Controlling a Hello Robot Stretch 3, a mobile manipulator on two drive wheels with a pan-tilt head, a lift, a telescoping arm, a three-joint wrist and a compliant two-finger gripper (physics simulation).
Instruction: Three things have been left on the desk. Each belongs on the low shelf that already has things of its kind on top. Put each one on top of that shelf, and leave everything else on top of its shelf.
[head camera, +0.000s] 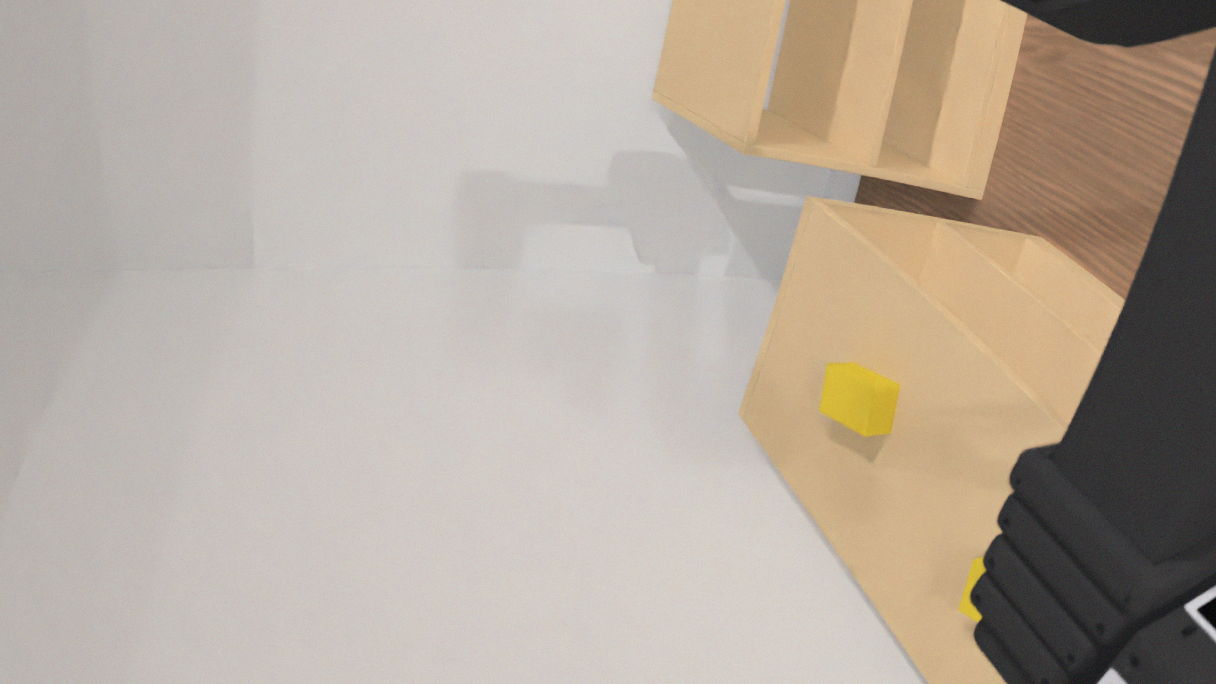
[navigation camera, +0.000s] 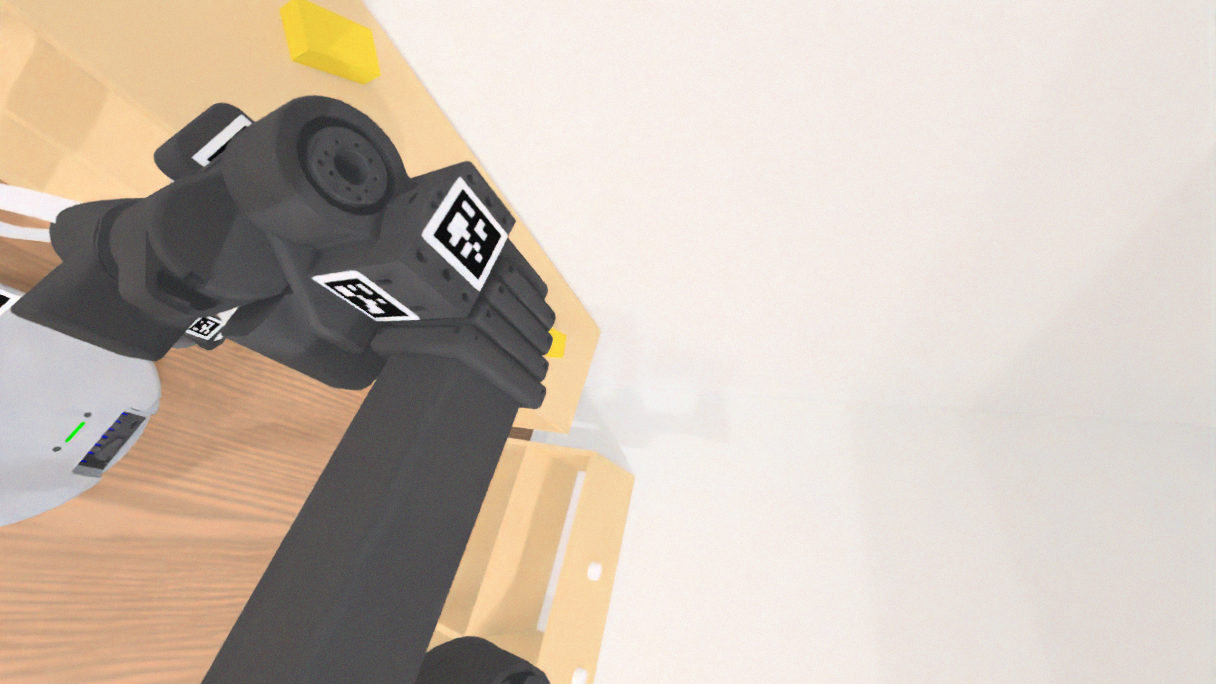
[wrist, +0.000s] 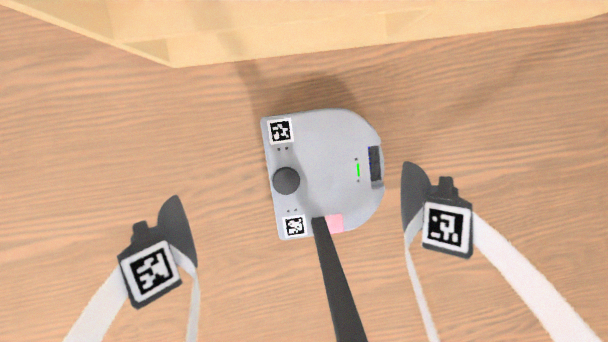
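Seen in the pictures: gripper, between the fingertips: (wrist: 296, 203); robot's base, origin of its link: (wrist: 287, 168).
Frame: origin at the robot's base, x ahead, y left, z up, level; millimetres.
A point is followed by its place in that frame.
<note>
Two yellow blocks lie apart on top of a low wooden shelf (head camera: 807, 314) @(x -859, y -465, z 611 mm) (navigation camera: 170, 51) @(x 58, y -409, z 611 mm) (wrist: 300, 45) @(x -86, y -343, z 80 mm). One yellow block (head camera: 858, 398) @(x -659, y -468, z 656 mm) (navigation camera: 556, 343) @(x -691, y -483, z 656 mm) is near the shelf's end and is partly hidden by the arm in the navigation view. The other yellow block (head camera: 971, 591) (navigation camera: 331, 42) is mostly hidden by the arm in the head view. My gripper (wrist: 296, 203) @(x -21, y -129, z 767 mm) is open, with nothing between its fingers, and points down over my own base beside the shelf. The desk and its three things do not show.
A second low wooden shelf (head camera: 714, 76) @(x -1270, y -232, z 611 mm) (navigation camera: 599, 510) @(x -1254, y -166, z 611 mm) stands past the first one's end, across a narrow gap. Small white things (navigation camera: 594, 570) @(x -1278, y 8, z 633 mm) (navigation camera: 579, 676) @(x -1351, y 289, z 631 mm) are on its top. A pale wall runs behind both shelves. My base (navigation camera: 68, 374) @(x -134, y -79, z 160 mm) (wrist: 330, 150) @(x -122, y -63, z 160 mm) stands on the wooden floor (wrist: 75, 140) @(x 607, y -176, z 0 mm).
</note>
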